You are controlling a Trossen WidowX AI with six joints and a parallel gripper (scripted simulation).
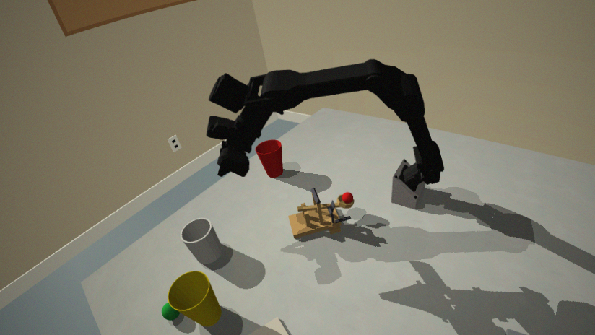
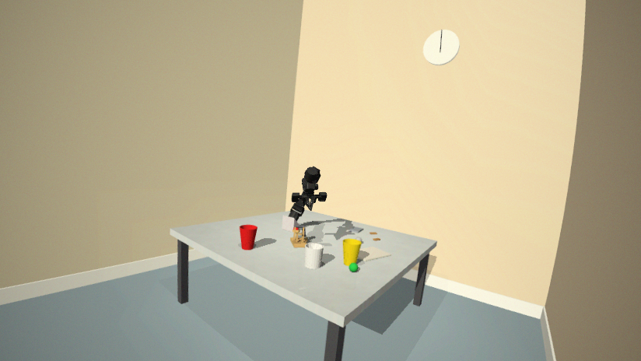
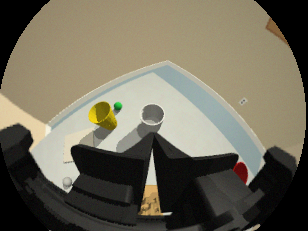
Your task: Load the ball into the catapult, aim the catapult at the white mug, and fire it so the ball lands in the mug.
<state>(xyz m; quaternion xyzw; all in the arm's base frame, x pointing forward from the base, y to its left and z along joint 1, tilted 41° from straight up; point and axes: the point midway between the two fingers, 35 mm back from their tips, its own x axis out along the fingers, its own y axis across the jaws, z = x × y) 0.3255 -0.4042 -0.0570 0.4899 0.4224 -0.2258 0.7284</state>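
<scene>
The small red ball is 22 cm behind my gripper tip, 22 cm to the left of it and 19 cm below it. From my gripper tip the other things lie so: white mug 8 cm ahead, 9 cm to the right, 22 cm below; yellow cup 22 cm ahead, 6 cm to the left, 22 cm below; green ball 27 cm ahead, 2 cm to the right, 23 cm below.
</scene>
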